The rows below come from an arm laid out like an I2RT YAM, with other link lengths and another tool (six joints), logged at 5 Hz.
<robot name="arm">
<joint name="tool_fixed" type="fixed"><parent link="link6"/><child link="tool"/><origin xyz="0.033 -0.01 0.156" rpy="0 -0.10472 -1.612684"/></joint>
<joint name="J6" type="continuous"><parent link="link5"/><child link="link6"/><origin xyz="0.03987 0 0.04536" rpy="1.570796 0 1.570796"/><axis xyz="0 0 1"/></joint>
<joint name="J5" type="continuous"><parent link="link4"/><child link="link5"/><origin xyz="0.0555 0.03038 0.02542" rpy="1.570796 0 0"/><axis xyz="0 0 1"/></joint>
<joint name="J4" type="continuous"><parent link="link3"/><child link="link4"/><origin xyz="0.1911 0.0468 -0.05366"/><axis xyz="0 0 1"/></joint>
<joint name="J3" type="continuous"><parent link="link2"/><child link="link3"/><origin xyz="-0.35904 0 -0.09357" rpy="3.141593 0 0"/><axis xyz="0 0 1"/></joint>
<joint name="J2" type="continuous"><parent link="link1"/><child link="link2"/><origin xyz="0.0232 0.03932 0.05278" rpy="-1.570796 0 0"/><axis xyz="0 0 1"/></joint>
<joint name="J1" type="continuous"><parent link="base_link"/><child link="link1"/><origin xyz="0 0 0.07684"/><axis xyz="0 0 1"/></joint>
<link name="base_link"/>
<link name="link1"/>
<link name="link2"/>
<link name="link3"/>
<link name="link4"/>
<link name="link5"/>
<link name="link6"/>
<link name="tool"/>
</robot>
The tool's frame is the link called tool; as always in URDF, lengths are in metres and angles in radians. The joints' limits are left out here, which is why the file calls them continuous.
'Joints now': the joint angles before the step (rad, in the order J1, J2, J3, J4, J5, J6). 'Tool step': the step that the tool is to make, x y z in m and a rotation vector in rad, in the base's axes. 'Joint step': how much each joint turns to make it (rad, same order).
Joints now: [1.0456 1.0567 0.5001 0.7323 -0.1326 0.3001]
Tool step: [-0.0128 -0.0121 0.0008 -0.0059 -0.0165 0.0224]
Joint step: [0.0003 -0.0671 -0.0007 -0.0652 -0.0248 -0.0132]
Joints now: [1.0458 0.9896 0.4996 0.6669 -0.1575 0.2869]
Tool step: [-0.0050 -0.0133 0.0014 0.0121 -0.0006 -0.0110]
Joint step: [0.0002 -0.0538 -0.0032 -0.0393 0.0120 0.0035]
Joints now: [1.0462 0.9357 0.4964 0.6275 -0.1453 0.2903]
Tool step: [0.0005 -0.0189 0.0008 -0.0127 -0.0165 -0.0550]
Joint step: [0.0014 -0.0644 0.0169 -0.0876 0.0516 -0.0309]
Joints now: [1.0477 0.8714 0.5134 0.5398 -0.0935 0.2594]
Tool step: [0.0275 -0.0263 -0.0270 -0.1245 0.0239 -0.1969]
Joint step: [0.0027 -0.0186 0.0118 -0.1504 0.1931 -0.0651]
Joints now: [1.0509 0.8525 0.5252 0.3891 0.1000 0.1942]
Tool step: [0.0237 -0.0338 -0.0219 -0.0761 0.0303 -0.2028]
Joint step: [-0.0005 -0.0085 -0.0156 -0.0709 0.2019 -0.0164]
